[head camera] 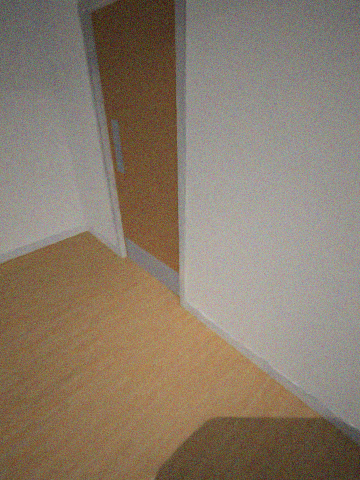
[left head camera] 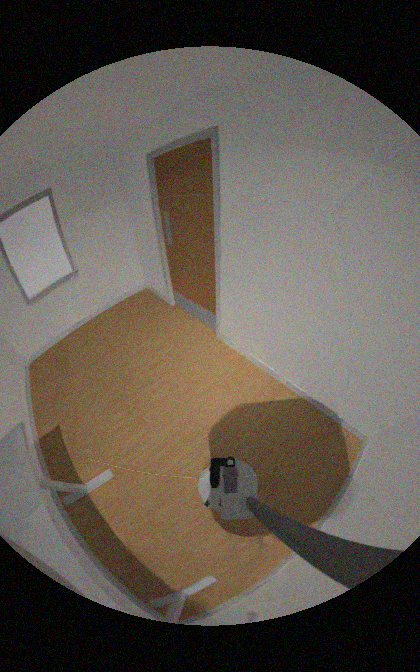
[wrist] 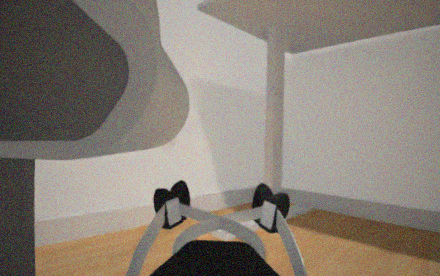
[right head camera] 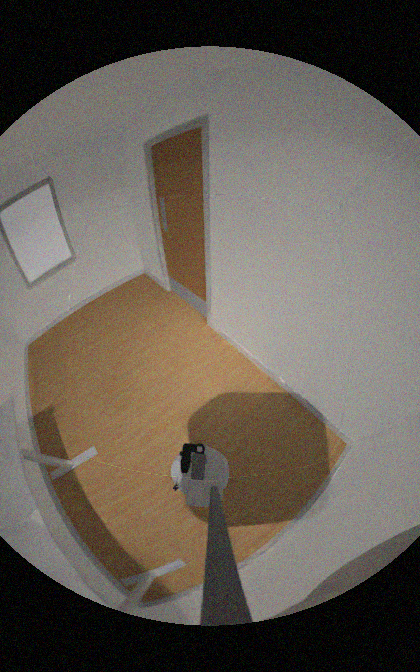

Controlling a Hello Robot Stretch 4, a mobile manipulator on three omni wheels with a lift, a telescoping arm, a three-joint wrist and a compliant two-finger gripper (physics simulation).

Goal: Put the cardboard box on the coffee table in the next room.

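Note:
My gripper (wrist: 221, 197) is open in the wrist view, its two black fingertips well apart above the floor with nothing between them. The cardboard box and the coffee table do not show in these views. A brown wooden door (head camera: 145, 200) (left head camera: 192, 225) (right head camera: 182, 210) with a grey handle and a grey strip at its foot stands in a grey frame, near the room's far left corner. It looks closed. What lies behind it is hidden.
A table (wrist: 340, 25) with pale legs stands along a wall; its feet (left head camera: 100, 482) (right head camera: 82, 460) show at the lower left in both side head views. A bare wall (head camera: 270, 175) runs right of the door. A framed white panel (left head camera: 37, 250) (right head camera: 37, 232) hangs on the left wall.

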